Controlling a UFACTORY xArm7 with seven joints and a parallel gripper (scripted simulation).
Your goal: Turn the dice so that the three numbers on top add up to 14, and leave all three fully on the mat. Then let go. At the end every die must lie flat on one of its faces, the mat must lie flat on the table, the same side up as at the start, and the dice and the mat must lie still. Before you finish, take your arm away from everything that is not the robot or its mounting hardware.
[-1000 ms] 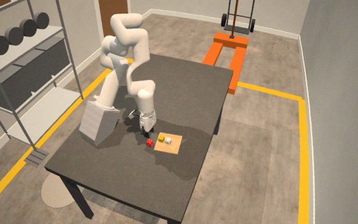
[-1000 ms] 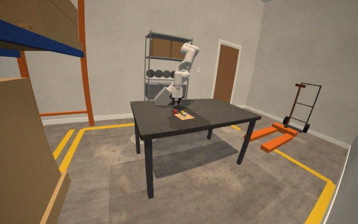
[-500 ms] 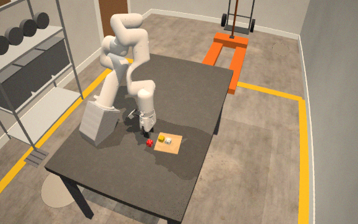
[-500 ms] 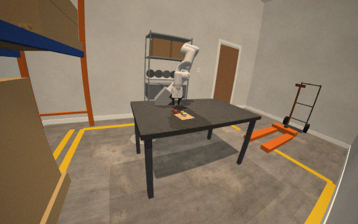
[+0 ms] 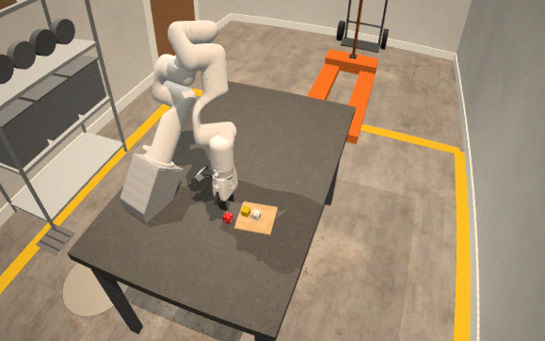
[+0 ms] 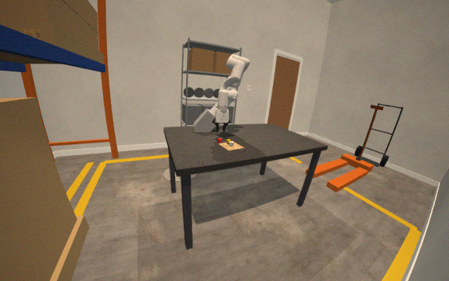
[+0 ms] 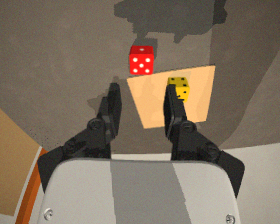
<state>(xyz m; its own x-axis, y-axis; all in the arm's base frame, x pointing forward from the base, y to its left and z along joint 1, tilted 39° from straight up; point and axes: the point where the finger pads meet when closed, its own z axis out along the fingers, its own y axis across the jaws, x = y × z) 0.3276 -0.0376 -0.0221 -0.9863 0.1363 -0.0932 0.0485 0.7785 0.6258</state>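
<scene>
The red die lies 90 mm below my hand. The rest, counted from my hand: mat 100 mm ahead, 50 mm to the left, 110 mm below; yellow die 50 mm ahead, 50 mm to the left, 90 mm below; white die 100 mm ahead, 50 mm to the left, 90 mm below.
</scene>
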